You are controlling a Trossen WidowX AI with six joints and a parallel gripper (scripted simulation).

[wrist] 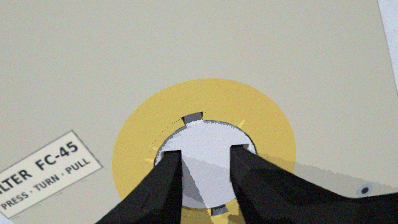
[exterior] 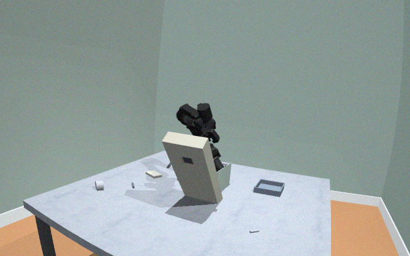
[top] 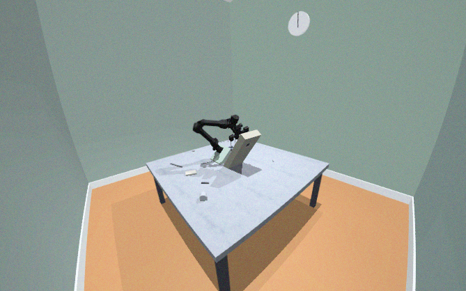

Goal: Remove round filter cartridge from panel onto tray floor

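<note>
Right now the round filter cartridge is 10 mm below my gripper tip and 10 mm ahead of it. Round my gripper tip: beige block 380 mm to the right, 280 mm behind, 260 mm below; pale peg 330 mm to the left, 260 mm below, 60 mm ahead; grey tray 430 mm behind, 280 mm to the left, 260 mm below.
</note>
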